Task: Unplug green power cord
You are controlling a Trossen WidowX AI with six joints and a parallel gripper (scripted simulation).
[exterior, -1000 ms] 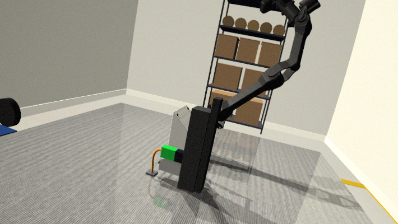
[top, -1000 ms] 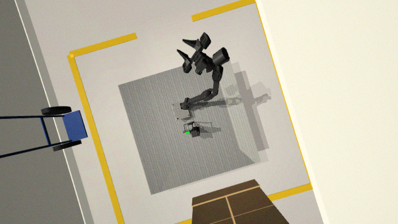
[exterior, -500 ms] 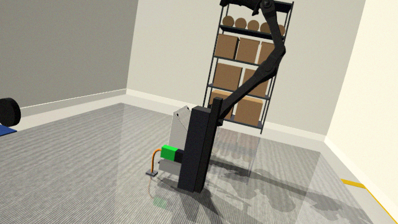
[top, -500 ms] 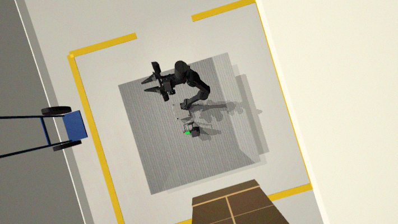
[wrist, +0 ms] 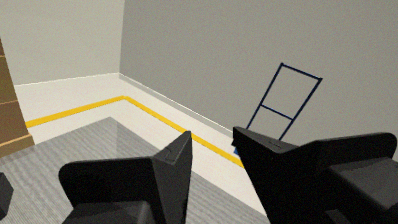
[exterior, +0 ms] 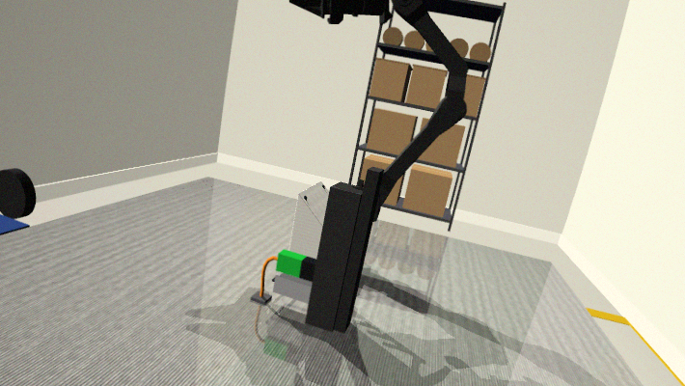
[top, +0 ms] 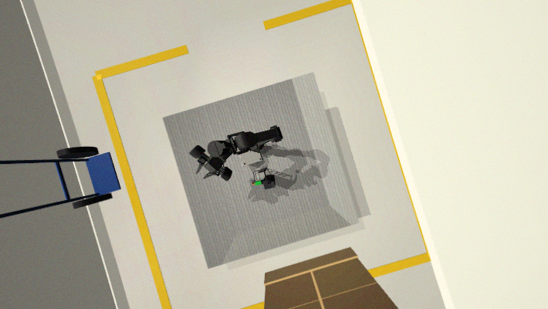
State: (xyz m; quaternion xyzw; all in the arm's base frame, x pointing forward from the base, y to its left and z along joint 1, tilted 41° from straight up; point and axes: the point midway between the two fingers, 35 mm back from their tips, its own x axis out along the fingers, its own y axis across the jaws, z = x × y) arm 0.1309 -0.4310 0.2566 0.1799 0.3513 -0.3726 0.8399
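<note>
My gripper tip is now 160 mm short of the green plug, 190 mm to the right of it and 480 mm above it. Also, from my gripper tip: small grey anchor (170 mm ahead, 120 mm to the left, 570 mm below).
</note>
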